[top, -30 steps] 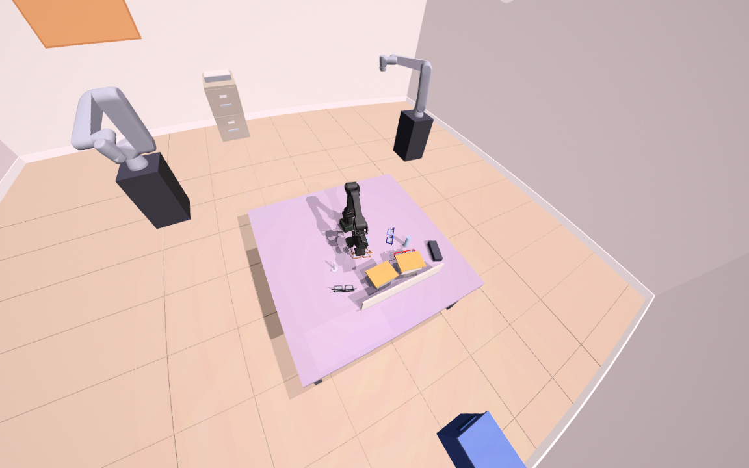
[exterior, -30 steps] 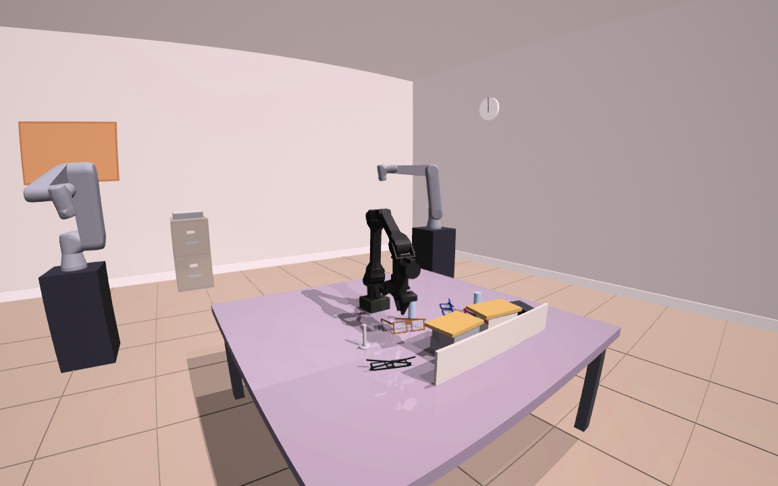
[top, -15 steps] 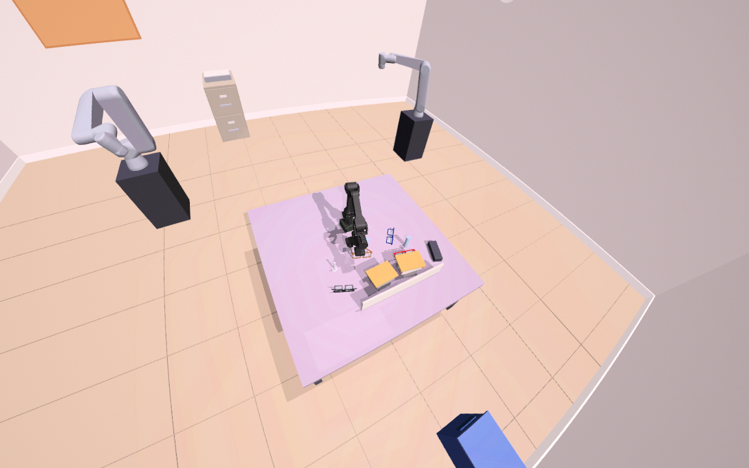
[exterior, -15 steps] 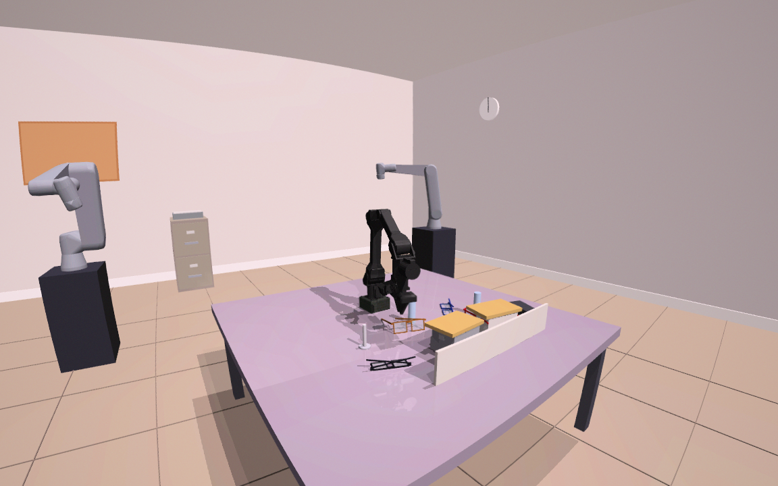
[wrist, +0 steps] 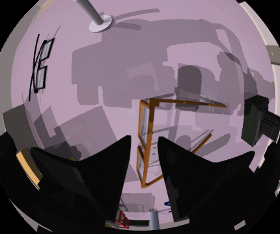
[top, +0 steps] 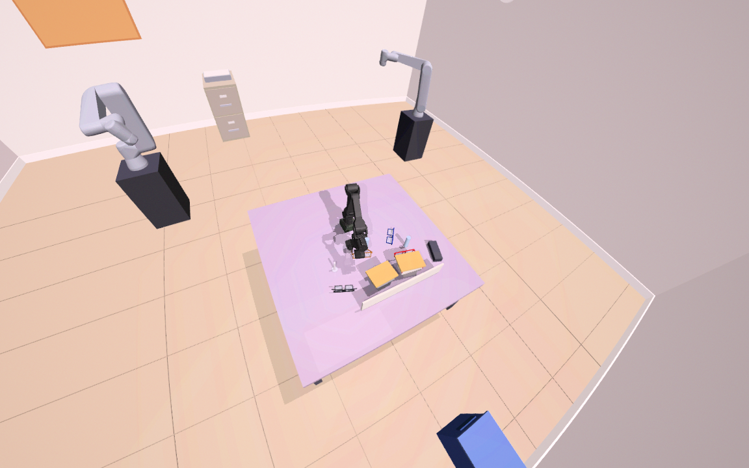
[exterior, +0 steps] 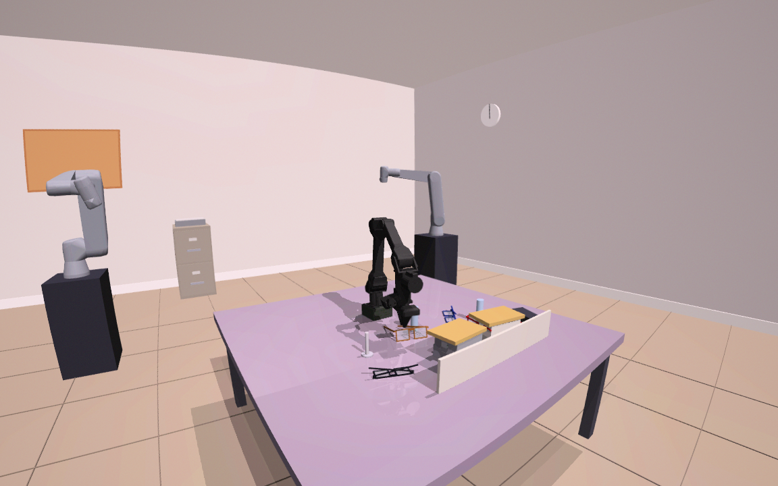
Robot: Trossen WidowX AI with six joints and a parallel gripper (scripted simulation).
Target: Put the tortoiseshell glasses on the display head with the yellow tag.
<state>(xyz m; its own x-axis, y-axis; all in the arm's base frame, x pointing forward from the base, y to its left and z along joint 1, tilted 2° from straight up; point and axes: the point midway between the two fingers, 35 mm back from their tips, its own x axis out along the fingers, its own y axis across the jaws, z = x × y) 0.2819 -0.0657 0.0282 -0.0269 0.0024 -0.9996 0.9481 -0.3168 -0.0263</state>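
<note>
Right now the post is 2 cm ahead of my gripper tip, 17 cm to the right of it and 3 cm below it. Also, from my gripper tip: white board: 34 cm ahead, 16 cm to the left; black case: 20 cm ahead, 54 cm to the left, 4 cm below.
</note>
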